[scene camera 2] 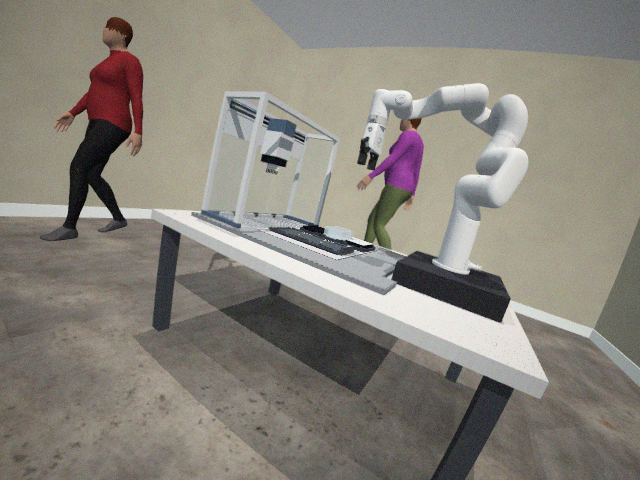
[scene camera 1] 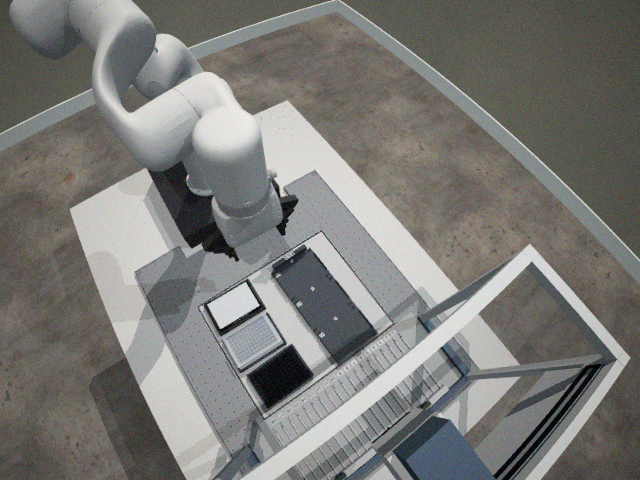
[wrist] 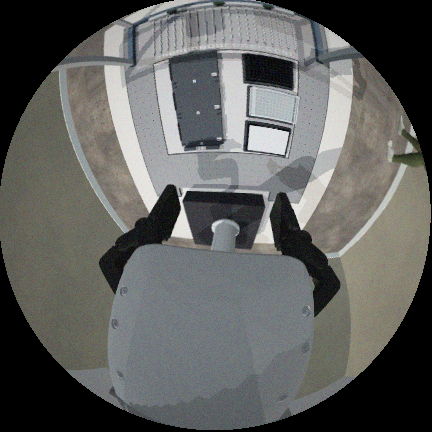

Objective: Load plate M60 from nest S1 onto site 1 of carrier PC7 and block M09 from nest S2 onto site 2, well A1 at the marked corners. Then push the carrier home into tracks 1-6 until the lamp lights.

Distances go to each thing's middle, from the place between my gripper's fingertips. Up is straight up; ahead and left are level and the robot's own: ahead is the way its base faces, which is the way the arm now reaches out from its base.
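Labels:
Counted from my hand, the long dark carrier (scene camera 1: 343, 329) is 120 mm ahead, 80 mm to the left and 310 mm below. The clear well plate (scene camera 1: 253, 340) sits 80 mm ahead of my hand, 130 mm to the right of it and 290 mm below it. Then there is the clear-walled frame enclosure (scene camera 1: 479, 293), which is 30 mm to the right of my hand, 400 mm ahead of it and 90 mm below it. Going by their middles, that enclosure is the farthest from my hand of the things named here.

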